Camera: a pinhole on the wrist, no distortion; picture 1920 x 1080 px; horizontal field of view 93.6 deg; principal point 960.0 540.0 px. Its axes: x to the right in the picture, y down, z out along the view. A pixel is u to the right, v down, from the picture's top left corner.
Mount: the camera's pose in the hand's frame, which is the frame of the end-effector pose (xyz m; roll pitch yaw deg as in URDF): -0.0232 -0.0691 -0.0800 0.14 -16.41 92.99
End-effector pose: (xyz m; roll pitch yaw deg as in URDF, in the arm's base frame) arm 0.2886 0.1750 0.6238 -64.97 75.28 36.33
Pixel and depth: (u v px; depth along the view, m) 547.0 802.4 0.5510
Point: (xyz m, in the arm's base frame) 0.6316 0.6026 0.9297
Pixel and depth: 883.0 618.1 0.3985
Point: 0.4245 0.4908 0.7525
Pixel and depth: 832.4 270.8 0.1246
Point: 0.3989 0.2323 0.6385
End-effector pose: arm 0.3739 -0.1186 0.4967 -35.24 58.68 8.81
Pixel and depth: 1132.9 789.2 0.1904
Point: 0.4592 -0.1142 0.6354
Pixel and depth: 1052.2 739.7 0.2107
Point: 0.4840 -0.1178 0.6417
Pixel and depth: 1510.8 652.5 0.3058
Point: 0.4871 0.0723 0.6591
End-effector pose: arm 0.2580 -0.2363 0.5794 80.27 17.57 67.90
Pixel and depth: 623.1 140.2 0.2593
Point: 0.4360 -0.2705 0.3565
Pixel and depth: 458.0 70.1 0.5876
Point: 0.7567 -0.2701 0.0491
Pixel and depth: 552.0 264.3 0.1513
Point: 0.3188 -0.2848 0.4136
